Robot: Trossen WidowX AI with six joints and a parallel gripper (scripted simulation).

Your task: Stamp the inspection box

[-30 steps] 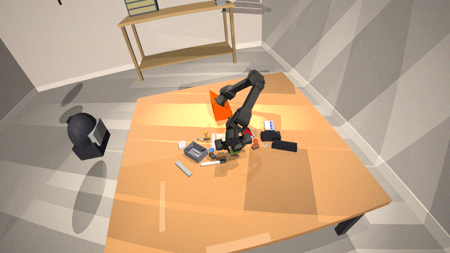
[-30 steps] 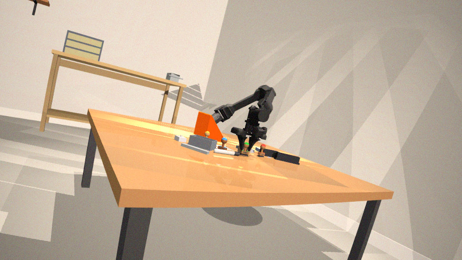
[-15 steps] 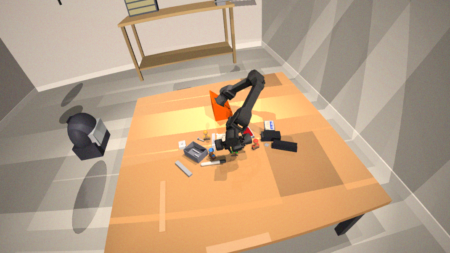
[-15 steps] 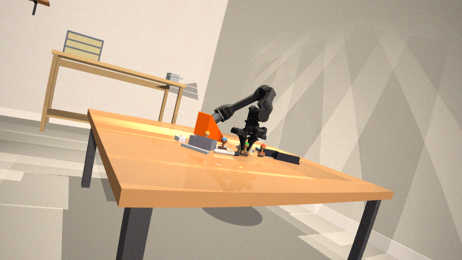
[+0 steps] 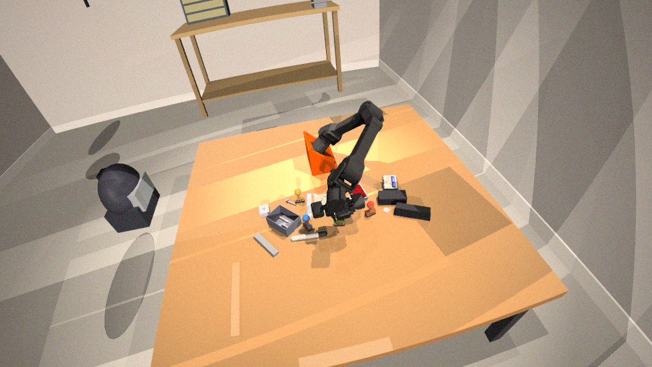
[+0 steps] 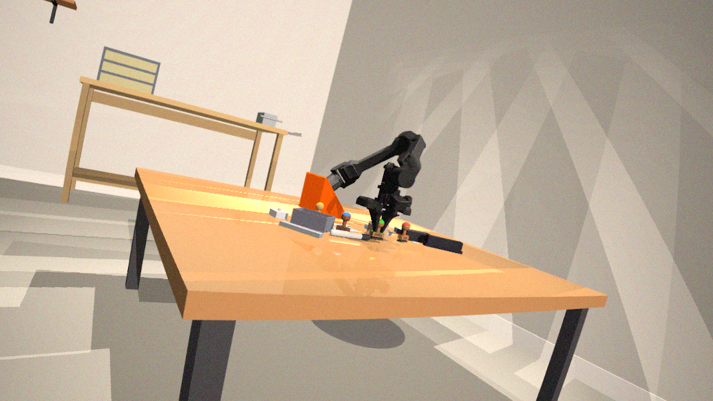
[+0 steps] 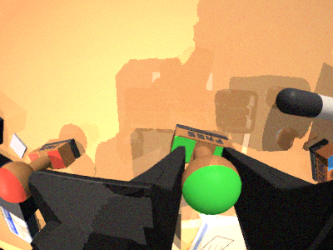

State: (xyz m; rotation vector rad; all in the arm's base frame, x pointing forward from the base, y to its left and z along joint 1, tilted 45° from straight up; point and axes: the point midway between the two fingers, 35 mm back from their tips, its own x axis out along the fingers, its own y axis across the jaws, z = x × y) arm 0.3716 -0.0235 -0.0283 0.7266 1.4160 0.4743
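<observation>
Right now the red ink pad is 120 mm behind my gripper tip, 130 mm to the left of it and 20 mm below it. Round my gripper tip: tan block (60 mm behind, 60 mm to the left); then green-knobbed stamp (right at my gripper tip); then marker (20 mm ahead, 110 mm to the right, 10 mm below).
</observation>
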